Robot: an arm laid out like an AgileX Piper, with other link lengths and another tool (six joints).
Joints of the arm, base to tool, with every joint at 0 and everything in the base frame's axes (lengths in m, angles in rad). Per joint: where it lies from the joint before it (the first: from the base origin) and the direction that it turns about. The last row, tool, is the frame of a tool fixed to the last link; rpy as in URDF.
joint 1: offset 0 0 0.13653 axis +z
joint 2: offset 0 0 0 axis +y
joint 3: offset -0.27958 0 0.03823 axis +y
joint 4: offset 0.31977 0 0.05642 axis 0.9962 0 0.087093
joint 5: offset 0 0 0 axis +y
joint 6: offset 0.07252 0 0.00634 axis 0.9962 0 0.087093
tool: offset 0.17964 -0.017 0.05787 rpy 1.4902 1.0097 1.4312
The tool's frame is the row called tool.
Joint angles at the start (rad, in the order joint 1, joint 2, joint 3, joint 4, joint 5, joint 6):
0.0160, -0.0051, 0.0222, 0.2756, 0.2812, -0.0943
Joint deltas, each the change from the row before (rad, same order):
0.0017, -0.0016, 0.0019, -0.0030, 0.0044, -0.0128
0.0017, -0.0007, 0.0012, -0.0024, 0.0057, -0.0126
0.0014, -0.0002, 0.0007, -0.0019, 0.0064, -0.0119
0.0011, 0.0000, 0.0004, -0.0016, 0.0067, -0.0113
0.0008, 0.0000, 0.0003, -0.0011, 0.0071, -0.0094
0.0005, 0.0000, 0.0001, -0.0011, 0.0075, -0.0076
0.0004, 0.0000, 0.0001, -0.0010, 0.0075, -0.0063
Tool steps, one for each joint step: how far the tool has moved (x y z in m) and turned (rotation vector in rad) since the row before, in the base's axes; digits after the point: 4 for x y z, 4 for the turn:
-0.0001, 0.0012, -0.0014, -0.0156, 0.0033, 0.0053
-0.0001, 0.0013, -0.0016, -0.0149, 0.0048, 0.0057
-0.0001, 0.0013, -0.0017, -0.0137, 0.0055, 0.0055
-0.0001, 0.0012, -0.0017, -0.0128, 0.0057, 0.0052
-0.0001, 0.0011, -0.0018, -0.0105, 0.0062, 0.0047
-0.0002, 0.0009, -0.0018, -0.0087, 0.0065, 0.0042
-0.0002, 0.0008, -0.0018, -0.0074, 0.0066, 0.0038

